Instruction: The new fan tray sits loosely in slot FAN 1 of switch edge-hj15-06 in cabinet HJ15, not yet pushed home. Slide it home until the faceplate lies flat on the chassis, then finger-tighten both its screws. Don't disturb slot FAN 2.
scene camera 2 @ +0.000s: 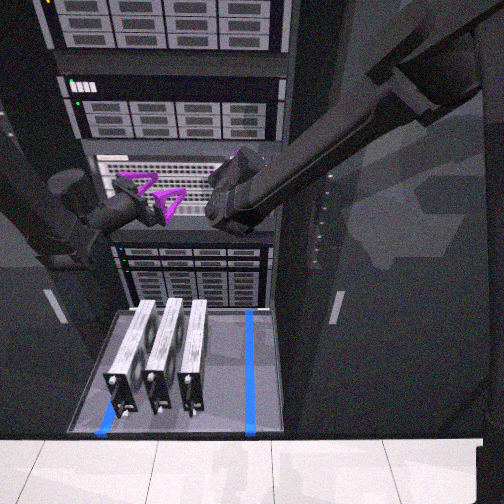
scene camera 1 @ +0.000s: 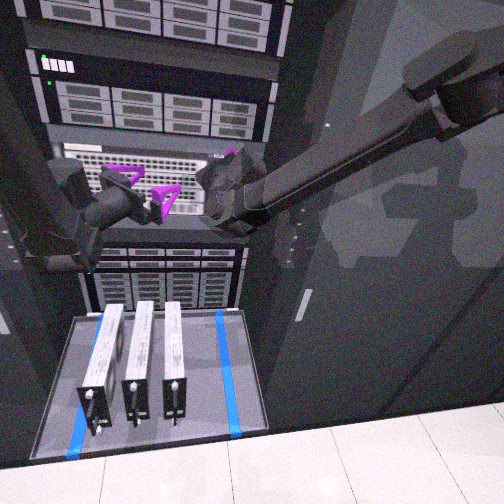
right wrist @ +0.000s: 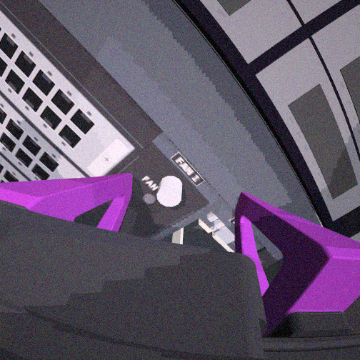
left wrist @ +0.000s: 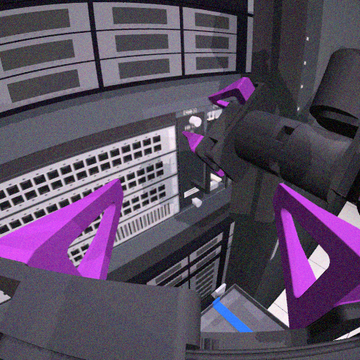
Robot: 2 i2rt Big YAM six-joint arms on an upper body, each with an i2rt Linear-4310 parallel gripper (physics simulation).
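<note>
The switch (scene camera 1: 185,167) (scene camera 2: 195,172) (left wrist: 150,165) (right wrist: 110,155) sits mid-cabinet. The fan tray's dark faceplate (left wrist: 190,162) (right wrist: 155,165) stands in slot FAN 1 at its right end; whether it lies flat is unclear. Its white upper screw (left wrist: 195,121) (right wrist: 170,191) is beside the FAN 1 label (right wrist: 187,168); its lower screw (left wrist: 197,202) shows near the bottom. My right gripper (left wrist: 197,116) (right wrist: 184,192) is open, fingers apart on either side of the upper screw. My left gripper (scene camera 1: 162,178) (scene camera 2: 171,182) (left wrist: 197,189) is open and empty before the ports. Slot FAN 2 is partly hidden behind the right gripper.
Below, a grey tray (scene camera 1: 200,430) (scene camera 2: 225,422) with blue strips holds three fan trays (scene camera 1: 175,345) (scene camera 2: 195,340) standing on edge. Servers (scene camera 1: 187,112) (scene camera 2: 200,120) sit above and below the switch. The right arm reaches in from the right, in front of the cabinet's side.
</note>
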